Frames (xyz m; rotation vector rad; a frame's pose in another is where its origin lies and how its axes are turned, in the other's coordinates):
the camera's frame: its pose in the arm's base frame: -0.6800 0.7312 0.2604 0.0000 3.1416 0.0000
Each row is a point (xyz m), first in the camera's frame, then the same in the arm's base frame.
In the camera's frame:
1: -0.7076 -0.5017 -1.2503
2: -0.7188 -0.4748 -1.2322
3: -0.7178 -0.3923 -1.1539
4: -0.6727 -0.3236 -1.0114
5: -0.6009 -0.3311 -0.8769
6: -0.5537 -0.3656 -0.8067
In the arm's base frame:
1: 0.0276 0.2295 1.5107
2: 0.0388 0.2564 1.4926
3: 0.0378 0.3389 1.4143
4: -0.0073 0.4076 1.2718
5: -0.0791 0.4001 1.1373
6: -0.1263 0.3656 1.0671

